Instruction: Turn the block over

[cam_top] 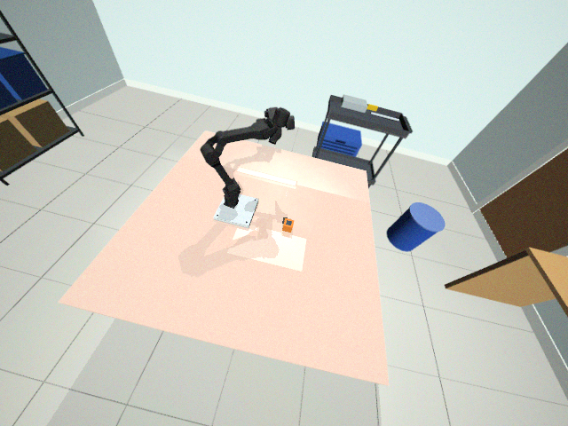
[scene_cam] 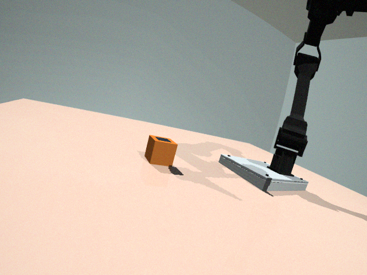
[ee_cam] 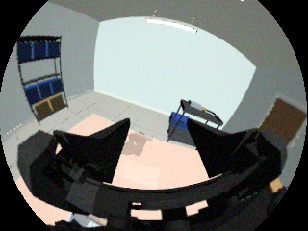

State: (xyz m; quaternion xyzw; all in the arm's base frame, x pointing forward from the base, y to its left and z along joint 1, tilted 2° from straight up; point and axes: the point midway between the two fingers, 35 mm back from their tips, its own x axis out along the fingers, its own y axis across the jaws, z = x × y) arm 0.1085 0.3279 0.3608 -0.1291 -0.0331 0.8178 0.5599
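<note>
Now: the orange block 260 mm ahead of my gripper tip, 350 mm to the right of it and 360 mm below it.
</note>
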